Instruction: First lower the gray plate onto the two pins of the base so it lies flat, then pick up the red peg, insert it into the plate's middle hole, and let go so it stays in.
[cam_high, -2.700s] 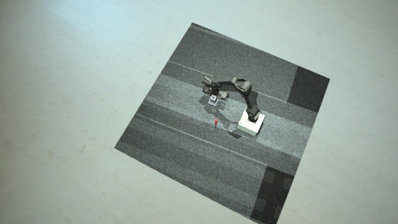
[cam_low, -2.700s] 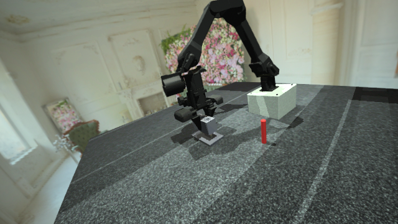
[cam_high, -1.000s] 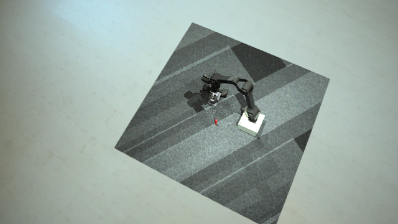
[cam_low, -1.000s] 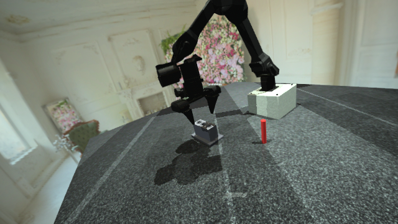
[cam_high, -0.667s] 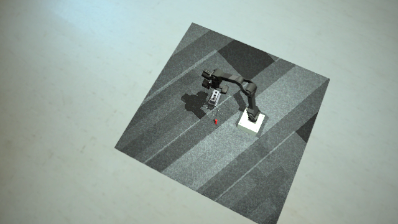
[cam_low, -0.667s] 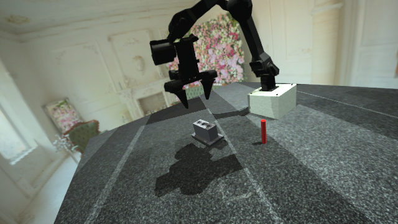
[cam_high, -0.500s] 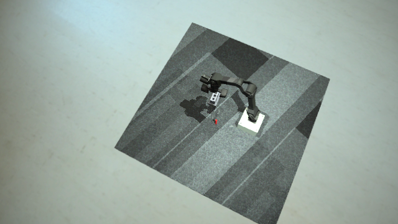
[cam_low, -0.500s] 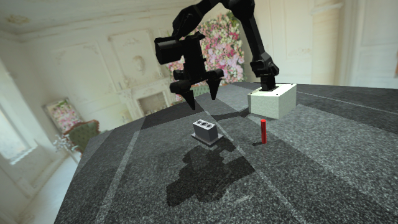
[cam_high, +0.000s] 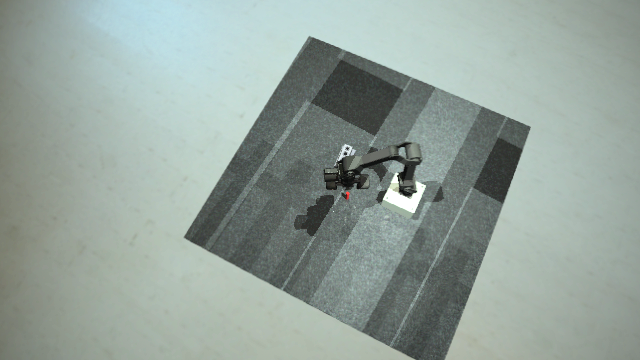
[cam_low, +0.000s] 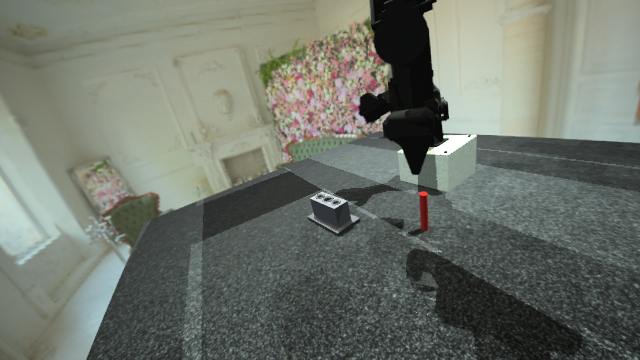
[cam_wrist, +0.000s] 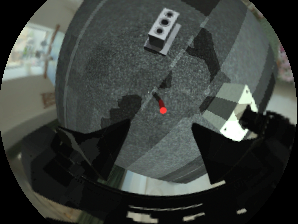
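The red peg is 10 mm behind my gripper tip and 100 mm below it. The rest, counted from my gripper tip: pin base: 90 mm ahead, 190 mm to the right, 130 mm below; then gray plate: 90 mm ahead, 190 mm to the right, 100 mm below.
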